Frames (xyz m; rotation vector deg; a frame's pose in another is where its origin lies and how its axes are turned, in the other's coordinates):
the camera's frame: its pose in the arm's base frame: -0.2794 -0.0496 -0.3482 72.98 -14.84 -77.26
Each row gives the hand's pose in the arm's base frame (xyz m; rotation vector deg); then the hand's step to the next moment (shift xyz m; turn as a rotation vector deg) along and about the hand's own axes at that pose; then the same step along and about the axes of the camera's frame.
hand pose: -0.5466 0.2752 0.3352 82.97 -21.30 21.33
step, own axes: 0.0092 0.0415 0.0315 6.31 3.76 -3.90
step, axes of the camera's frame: -0.0032 0.0349 0.0396 -5.29 5.63 -3.08
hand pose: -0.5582 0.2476 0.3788 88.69 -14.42 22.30
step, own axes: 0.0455 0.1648 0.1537 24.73 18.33 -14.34
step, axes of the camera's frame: 0.0338 0.1693 0.1519 -21.99 24.17 -9.25
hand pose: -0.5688 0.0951 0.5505 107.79 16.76 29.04
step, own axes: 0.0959 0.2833 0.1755 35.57 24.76 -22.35
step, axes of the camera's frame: 0.0967 0.3249 0.0733 -32.98 33.02 -14.14
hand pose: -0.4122 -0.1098 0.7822 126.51 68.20 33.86
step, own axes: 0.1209 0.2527 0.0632 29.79 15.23 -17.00
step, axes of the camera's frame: 0.0327 0.2536 -0.1308 -27.50 22.00 -12.96
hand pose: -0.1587 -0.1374 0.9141 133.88 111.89 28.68
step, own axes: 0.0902 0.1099 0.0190 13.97 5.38 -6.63
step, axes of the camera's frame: -0.0324 0.0727 -0.1193 -12.89 8.10 -6.02
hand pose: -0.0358 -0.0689 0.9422 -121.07 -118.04 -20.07
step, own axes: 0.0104 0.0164 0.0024 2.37 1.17 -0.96
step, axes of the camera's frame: -0.0038 0.0077 -0.0176 -2.06 1.40 -1.30
